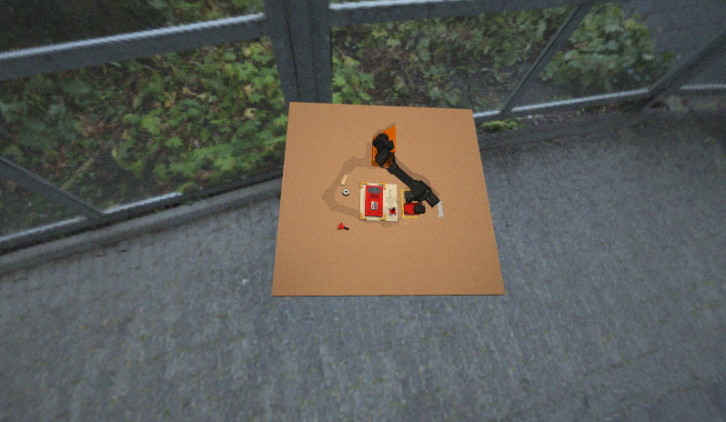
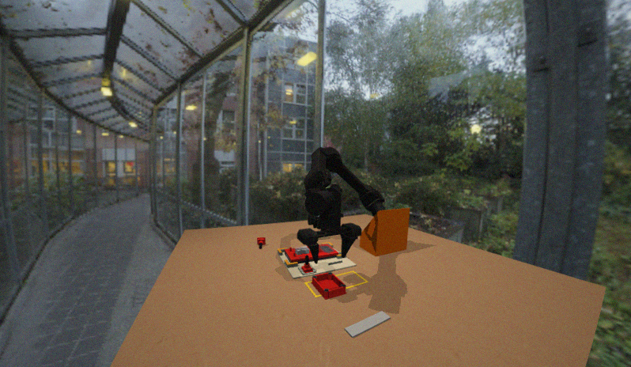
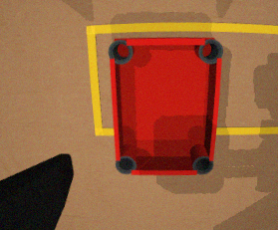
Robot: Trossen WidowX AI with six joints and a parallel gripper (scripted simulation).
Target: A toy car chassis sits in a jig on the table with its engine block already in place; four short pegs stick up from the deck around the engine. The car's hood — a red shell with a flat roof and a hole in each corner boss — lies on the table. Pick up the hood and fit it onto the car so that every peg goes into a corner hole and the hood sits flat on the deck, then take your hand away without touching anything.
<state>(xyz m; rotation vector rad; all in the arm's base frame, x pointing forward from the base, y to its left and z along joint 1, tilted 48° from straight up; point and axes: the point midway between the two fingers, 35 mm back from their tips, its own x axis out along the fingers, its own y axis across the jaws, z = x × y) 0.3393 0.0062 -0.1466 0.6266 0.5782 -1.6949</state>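
Right now my gripper tip is 80 mm above the red hood. Round my gripper tip: grey engine block (30 mm behind, 230 mm to the right, 70 mm below); then jig (60 mm behind, 210 mm to the right, 80 mm below); then grey bar (10 mm ahead, 180 mm to the left, 90 mm below).
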